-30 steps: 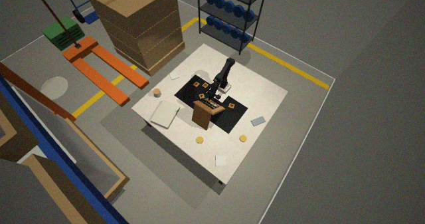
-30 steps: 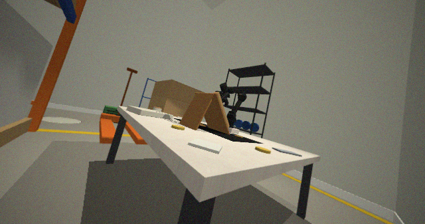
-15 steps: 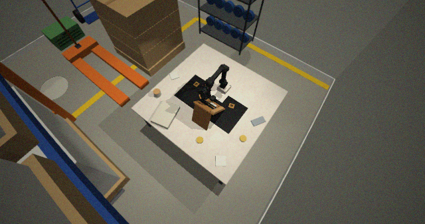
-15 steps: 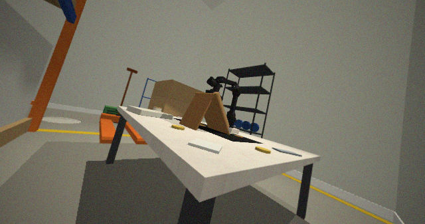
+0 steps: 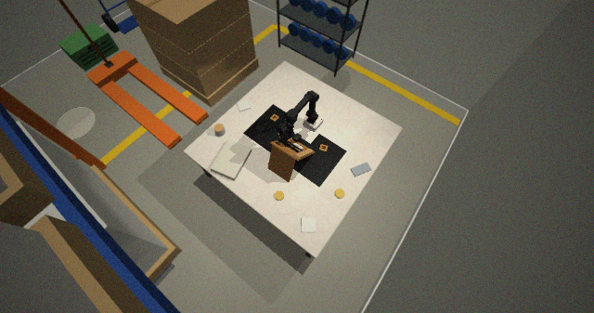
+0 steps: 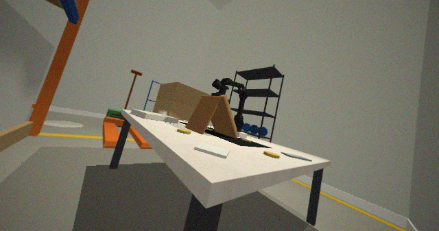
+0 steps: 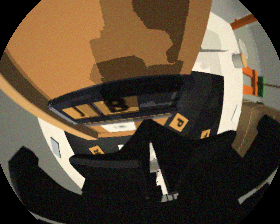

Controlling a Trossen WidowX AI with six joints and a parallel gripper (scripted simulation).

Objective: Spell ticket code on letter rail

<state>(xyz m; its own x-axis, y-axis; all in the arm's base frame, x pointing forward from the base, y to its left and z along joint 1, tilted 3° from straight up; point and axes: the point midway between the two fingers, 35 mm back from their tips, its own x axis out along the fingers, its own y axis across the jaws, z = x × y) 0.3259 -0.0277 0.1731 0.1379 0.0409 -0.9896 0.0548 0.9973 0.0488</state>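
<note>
The white ticket is 40 mm behind my gripper tip, 70 mm to the left of it and 100 mm below it. From my gripper tip the other things lie so: black mat (130 mm behind, 180 mm below); grey card (170 mm behind, 560 mm to the left, 180 mm below).
</note>
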